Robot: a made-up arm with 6 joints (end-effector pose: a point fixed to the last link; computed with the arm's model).
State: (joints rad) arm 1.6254 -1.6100 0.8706 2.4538 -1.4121 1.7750
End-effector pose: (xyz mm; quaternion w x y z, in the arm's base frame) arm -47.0 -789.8 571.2 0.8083 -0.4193 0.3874 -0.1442
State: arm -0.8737 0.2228 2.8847 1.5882 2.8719 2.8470
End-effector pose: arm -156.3 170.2 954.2 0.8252 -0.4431 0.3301 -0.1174
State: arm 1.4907 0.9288 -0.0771 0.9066 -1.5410 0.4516
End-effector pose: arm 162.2 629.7 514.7 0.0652 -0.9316 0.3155 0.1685
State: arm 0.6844 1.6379 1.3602 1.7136 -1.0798 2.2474
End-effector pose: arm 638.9 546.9 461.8 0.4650 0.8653 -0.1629 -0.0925
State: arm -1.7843 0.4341 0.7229 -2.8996 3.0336 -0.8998
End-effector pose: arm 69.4 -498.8 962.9 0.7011 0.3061 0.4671 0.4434
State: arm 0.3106 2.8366 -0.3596 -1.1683 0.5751 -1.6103
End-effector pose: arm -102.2 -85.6 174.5 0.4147 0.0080 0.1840 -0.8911
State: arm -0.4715 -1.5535 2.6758 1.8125 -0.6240 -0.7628
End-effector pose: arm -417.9 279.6 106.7 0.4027 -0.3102 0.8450 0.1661
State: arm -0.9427 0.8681 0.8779 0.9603 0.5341 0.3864
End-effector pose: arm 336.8 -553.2 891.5 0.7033 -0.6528 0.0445 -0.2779
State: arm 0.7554 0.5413 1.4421 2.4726 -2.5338 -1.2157
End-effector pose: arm 197.5 323.8 1182.8 0.4316 0.3489 -0.2244 -0.8010
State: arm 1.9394 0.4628 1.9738 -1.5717 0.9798 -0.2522
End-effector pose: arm -125.2 361.7 1163.6 0.1432 -0.9277 -0.2194 -0.2659
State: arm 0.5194 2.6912 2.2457 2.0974 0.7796 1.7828
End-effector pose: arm 423.8 335.4 2.7 0.2984 0.6875 0.6377 -0.1780
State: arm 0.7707 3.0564 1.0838 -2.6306 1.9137 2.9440
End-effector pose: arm -163.8 19.0 -255.3 0.2709 0.6025 -0.7242 0.1978
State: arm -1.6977 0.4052 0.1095 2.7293 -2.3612 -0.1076
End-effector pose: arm 80.4 -513.1 875.9 0.5877 0.2143 -0.4752 0.6188
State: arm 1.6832 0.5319 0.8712 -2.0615 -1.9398 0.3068
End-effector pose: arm -147.3 582.6 857.5 0.3439 -0.0165 -0.3870 -0.8554
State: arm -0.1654 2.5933 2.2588 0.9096 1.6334 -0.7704
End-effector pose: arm 548.8 -182.4 56.4 0.7967 0.0130 -0.3684 0.4789
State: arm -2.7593 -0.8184 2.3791 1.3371 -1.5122 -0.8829
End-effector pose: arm 629.6 300.6 623.4 0.0897 0.5865 0.7438 0.3078
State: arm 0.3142 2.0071 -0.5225 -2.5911 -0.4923 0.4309
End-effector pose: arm 79.0 159.4 166.9 0.2384 0.4147 0.5114 -0.7139
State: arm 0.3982 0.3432 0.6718 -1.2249 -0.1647 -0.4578
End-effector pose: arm 489.7 145.9 863.3 0.6245 0.7202 0.1113 0.2810
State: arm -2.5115 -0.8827 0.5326 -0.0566 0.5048 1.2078
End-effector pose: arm 196.6 310.8 1037.3 0.2817 0.7420 -0.0786 0.6033
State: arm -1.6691 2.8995 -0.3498 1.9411 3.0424 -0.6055
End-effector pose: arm 60.6 201.3 -107.4 0.1795 0.6819 -0.6711 -0.2290
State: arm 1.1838 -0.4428 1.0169 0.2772 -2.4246 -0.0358
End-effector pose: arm 88.3 -210.8 1204.5 0.8037 -0.2004 0.4161 0.3753
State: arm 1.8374 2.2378 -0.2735 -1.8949 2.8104 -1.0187
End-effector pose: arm -77.3 30.6 114.5 0.7457 -0.0047 -0.4330 0.5064
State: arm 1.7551 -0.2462 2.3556 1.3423 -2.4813 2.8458
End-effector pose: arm 155.2 -437.4 985.0 0.4737 -0.7076 -0.3190 0.4162
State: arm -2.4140 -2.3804 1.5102 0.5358 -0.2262 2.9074
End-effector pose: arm 324.2 426.7 -153.2 0.8567 -0.2086 0.2009 0.4268
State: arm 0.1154 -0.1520 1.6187 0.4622 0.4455 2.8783
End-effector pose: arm -167.6 -127.1 1207.3 0.0709 0.4551 0.0009 0.8876
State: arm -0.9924 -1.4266 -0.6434 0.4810 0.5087 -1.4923
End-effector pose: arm -254.3 190.2 764.9 0.8192 0.0957 -0.5651 -0.0194
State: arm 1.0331 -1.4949 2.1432 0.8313 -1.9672 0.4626
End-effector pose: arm -263.6 -682.8 251.4 0.7367 0.5109 -0.4339 0.0893
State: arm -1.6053 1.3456 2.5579 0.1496 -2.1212 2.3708
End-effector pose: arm -137.7 -579.4 877.6 0.5103 -0.4071 0.7574 0.0154
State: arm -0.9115 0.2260 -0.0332 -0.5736 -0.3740 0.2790
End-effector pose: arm 145.8 -370.8 759.7 0.8711 0.2665 0.1962 -0.3628
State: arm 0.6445 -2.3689 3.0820 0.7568 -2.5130 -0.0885
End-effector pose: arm 45.9 -131.6 -88.0 0.0208 -0.5262 0.7851 -0.3260
